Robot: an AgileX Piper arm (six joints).
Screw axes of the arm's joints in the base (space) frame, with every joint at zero. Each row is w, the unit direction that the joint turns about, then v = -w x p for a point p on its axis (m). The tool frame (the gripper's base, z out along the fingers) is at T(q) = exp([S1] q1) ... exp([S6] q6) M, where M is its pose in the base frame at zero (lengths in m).
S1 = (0, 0, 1, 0.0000, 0.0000, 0.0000)
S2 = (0, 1, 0, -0.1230, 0.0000, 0.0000)
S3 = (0, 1, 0, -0.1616, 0.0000, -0.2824)
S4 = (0.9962, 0, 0.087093, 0.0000, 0.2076, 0.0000)
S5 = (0, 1, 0, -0.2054, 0.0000, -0.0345)
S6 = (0.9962, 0, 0.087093, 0.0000, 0.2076, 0.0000)
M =
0.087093 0 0.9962 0.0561
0 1 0 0.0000
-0.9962 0 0.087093 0.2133
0 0 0 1
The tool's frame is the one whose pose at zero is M.
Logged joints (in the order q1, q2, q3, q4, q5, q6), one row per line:
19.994, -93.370, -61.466, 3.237, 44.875, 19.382
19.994, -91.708, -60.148, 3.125, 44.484, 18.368
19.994, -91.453, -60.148, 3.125, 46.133, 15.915
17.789, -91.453, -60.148, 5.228, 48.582, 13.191
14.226, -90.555, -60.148, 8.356, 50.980, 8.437
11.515, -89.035, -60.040, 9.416, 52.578, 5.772
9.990, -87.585, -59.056, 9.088, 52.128, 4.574
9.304, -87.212, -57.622, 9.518, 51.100, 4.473
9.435, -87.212, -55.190, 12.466, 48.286, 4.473
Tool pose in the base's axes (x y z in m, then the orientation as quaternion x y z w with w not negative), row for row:
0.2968, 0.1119, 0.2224, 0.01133, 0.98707, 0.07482, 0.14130
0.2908, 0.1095, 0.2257, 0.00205, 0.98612, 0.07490, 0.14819
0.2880, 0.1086, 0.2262, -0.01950, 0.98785, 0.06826, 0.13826
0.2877, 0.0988, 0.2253, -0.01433, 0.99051, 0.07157, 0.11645
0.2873, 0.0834, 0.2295, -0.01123, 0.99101, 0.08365, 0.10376
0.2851, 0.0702, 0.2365, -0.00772, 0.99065, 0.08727, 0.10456
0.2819, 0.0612, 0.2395, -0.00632, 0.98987, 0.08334, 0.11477
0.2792, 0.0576, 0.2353, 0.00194, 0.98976, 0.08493, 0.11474
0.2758, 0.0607, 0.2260, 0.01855, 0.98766, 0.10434, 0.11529
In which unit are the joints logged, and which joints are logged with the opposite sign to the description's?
The joints are logged in degrees. Opposite sign: q2.
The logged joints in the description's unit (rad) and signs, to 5 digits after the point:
0.34896, 1.62961, -1.07278, 0.05650, 0.78322, 0.33828
0.34896, 1.60061, -1.04978, 0.05454, 0.77639, 0.32058
0.34896, 1.59616, -1.04978, 0.05454, 0.80517, 0.27777
0.31048, 1.59616, -1.04978, 0.09125, 0.84792, 0.23023
0.24829, 1.58048, -1.04978, 0.14584, 0.88977, 0.14725
0.20097, 1.55395, -1.04790, 0.16434, 0.91766, 0.10074
0.17436, 1.52865, -1.03072, 0.15862, 0.90981, 0.07983
0.16239, 1.52214, -1.00569, 0.16612, 0.89186, 0.07807
0.16467, 1.52214, -0.96325, 0.21757, 0.84275, 0.07807

